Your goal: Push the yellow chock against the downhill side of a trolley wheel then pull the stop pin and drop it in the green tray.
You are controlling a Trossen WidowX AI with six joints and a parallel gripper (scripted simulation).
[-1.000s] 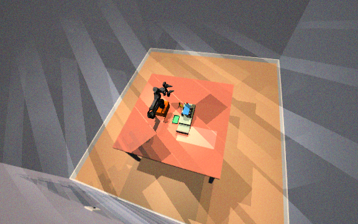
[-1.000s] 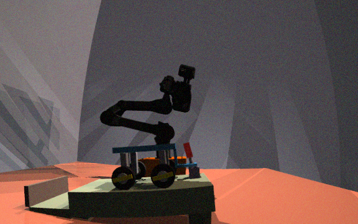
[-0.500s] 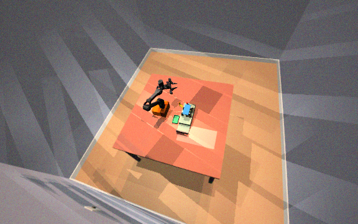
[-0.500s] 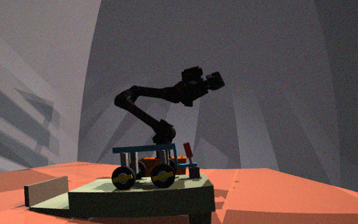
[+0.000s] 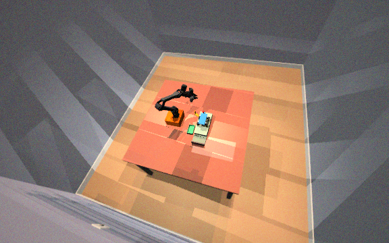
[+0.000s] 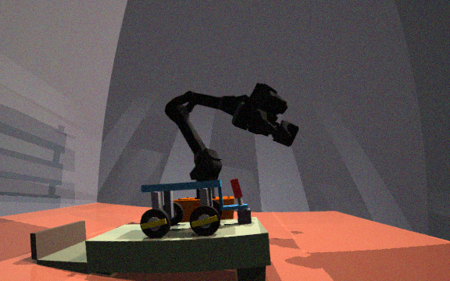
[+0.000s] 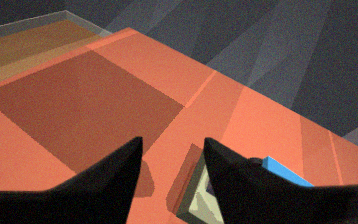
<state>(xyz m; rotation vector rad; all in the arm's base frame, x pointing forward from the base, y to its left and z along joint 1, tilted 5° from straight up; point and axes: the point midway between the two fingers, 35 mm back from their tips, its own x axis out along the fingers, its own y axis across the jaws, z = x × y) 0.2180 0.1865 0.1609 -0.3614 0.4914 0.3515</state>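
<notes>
Now: gripper tip 3 cm past the yellow chock, 7 cm to the left of it and 25 cm above it. Also, from my gripper tip: stop pin (8 cm ahead, 11 cm to the right, 14 cm below); then grey-green ramp (10 cm ahead, 21 cm to the right, 22 cm below); then blue trolley (10 cm ahead, 20 cm to the right, 16 cm below).
</notes>
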